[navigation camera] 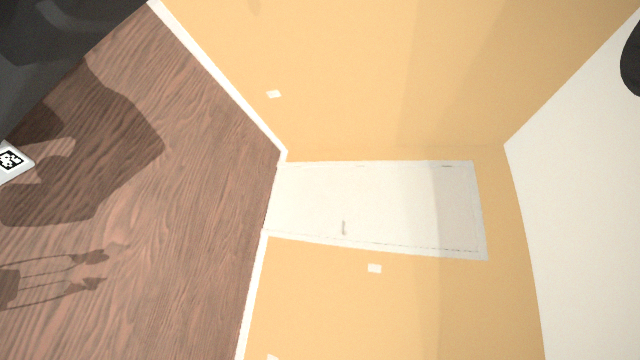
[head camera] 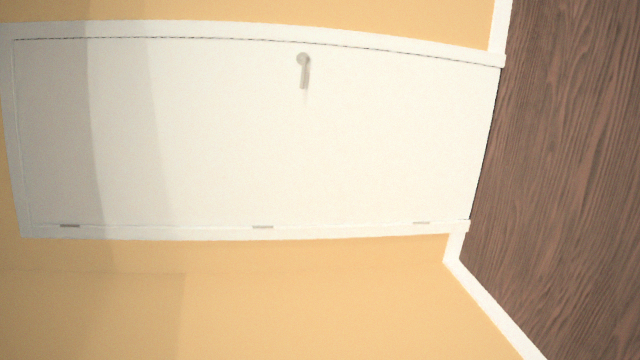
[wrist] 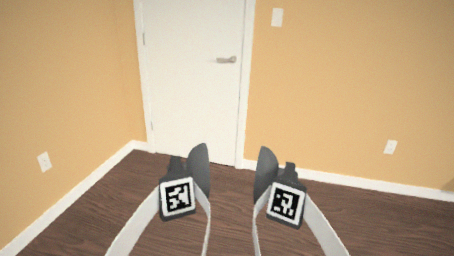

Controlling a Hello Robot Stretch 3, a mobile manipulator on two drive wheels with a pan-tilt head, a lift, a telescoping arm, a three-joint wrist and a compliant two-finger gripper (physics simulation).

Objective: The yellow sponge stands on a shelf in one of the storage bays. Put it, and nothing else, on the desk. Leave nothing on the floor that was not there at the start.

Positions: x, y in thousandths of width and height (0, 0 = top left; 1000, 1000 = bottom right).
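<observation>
A white door (wrist: 431, 271) stands 1.90 m from the lens, while the gripper (wrist: 512, 643) is at 0.19 m from the lens.
</observation>
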